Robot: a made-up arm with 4 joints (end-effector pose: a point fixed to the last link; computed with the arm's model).
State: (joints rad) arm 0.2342 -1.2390 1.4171 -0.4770
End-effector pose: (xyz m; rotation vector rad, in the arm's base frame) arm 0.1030 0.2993 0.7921 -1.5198 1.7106 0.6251
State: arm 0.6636 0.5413 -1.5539 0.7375
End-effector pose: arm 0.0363 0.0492 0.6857 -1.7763 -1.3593 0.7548
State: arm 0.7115 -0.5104 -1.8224 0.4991
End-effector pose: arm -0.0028 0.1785 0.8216 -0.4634 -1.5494 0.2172
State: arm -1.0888 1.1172 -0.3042 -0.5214
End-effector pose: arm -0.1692 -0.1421 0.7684 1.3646 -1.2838 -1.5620
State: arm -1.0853 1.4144 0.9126 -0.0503
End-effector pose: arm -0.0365 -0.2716 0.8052 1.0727 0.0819 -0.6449
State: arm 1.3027 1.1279 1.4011 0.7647
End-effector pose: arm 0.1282 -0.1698 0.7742 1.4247 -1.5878 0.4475
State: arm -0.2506 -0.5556 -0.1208 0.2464
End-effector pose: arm 0.0304 0.2422 0.6523 -1.6552 0.5442 1.2491
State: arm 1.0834 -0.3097 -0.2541 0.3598
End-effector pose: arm 0.0450 0.2424 0.7898 -2.0182 -0.7062 0.1790
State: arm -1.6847 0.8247 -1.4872 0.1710
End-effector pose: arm -0.1239 -0.0254 0.8182 -0.1319 1.3917 2.2820
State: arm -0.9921 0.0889 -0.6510 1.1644
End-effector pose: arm -0.1397 0.0785 0.6295 -1.5022 -0.2425 2.1141
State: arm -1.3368 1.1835 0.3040 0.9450
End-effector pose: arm -0.1168 -0.2103 0.8025 0.2216 0.4303 -1.8598
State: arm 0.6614 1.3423 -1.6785 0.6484
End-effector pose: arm 0.0272 -0.1039 0.7227 -2.2828 -0.9316 1.3230
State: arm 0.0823 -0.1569 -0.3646 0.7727
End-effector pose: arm 0.0219 0.1763 0.6343 -2.1953 -0.4027 1.1554
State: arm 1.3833 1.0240 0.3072 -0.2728
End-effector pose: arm 0.1851 -0.0791 0.7127 -2.4304 0.9676 -0.9630
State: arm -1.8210 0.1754 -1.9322 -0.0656
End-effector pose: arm -0.1054 0.0574 0.7607 0.1257 1.5056 1.1278
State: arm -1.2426 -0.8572 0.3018 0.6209
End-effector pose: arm -0.0480 0.2063 0.5599 -1.2865 1.2318 2.0866
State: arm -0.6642 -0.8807 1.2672 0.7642
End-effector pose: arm 0.0031 0.1957 0.5964 1.6660 -0.9755 -2.1055
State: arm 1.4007 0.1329 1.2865 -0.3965
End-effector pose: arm 0.1771 0.1035 0.7435 -1.8185 1.2553 -1.0398
